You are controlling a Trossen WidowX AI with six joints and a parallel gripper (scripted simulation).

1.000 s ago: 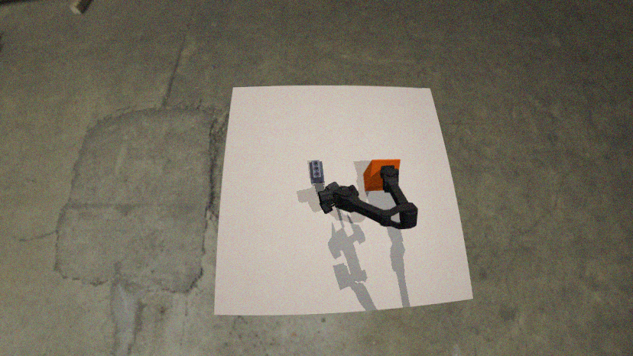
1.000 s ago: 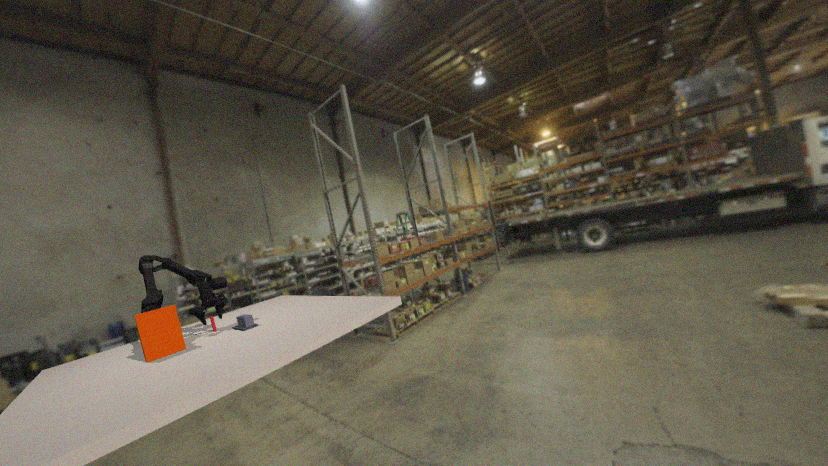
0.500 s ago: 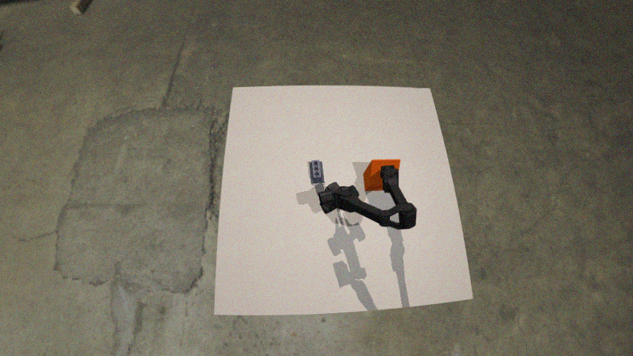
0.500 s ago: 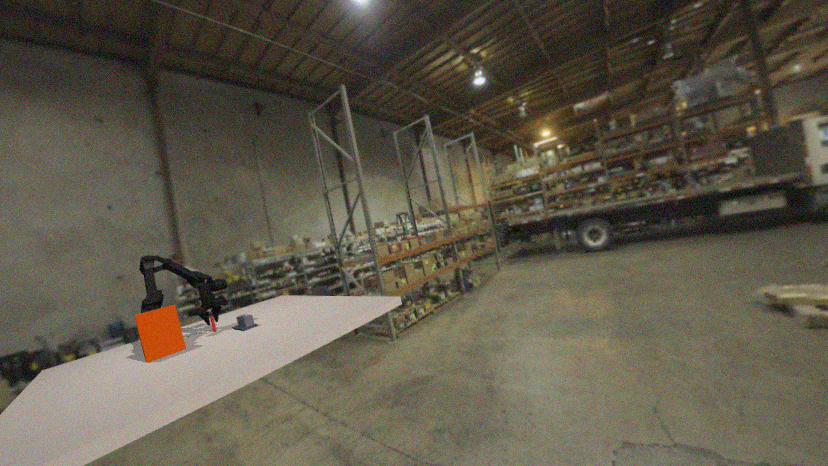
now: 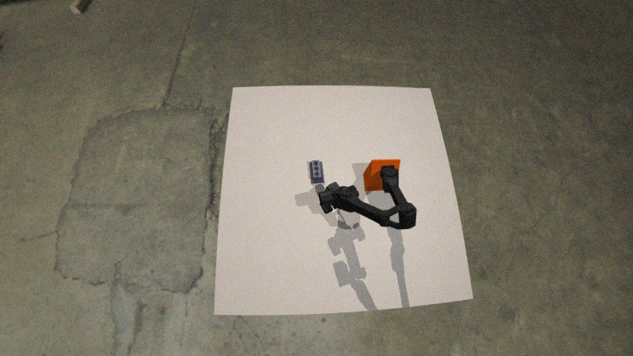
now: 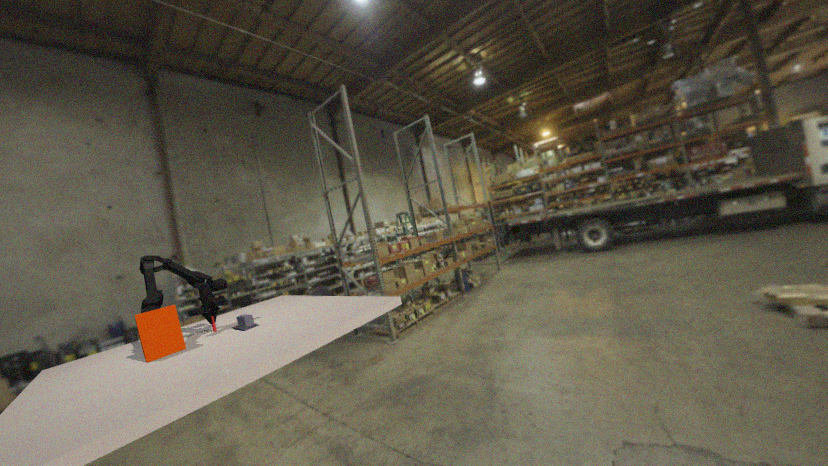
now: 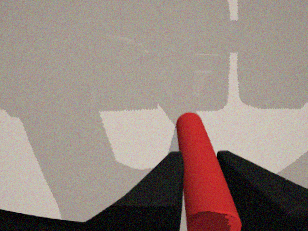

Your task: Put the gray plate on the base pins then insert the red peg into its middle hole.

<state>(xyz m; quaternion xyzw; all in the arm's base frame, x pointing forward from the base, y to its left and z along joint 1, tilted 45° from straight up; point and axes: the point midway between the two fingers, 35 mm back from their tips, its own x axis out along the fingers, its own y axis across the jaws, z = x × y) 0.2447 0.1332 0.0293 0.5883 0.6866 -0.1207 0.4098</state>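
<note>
Right now the gray plate is 19 cm to the right of my gripper tip and 10 cm ahead of it. From my gripper tip the other things lie so: red peg (right at my gripper tip).
</note>
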